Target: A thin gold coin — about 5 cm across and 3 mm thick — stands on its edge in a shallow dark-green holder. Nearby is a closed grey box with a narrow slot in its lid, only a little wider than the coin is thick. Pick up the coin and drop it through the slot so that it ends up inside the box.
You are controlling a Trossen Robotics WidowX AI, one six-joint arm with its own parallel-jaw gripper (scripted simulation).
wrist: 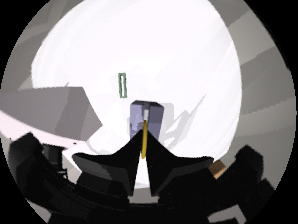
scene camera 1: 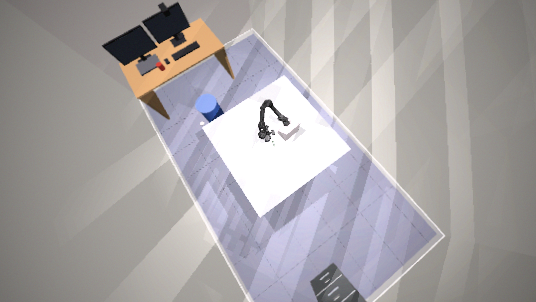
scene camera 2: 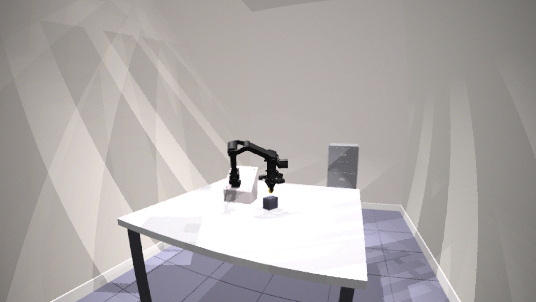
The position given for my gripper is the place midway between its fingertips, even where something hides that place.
Observation:
My gripper (wrist: 143,132) holds a gold coin.

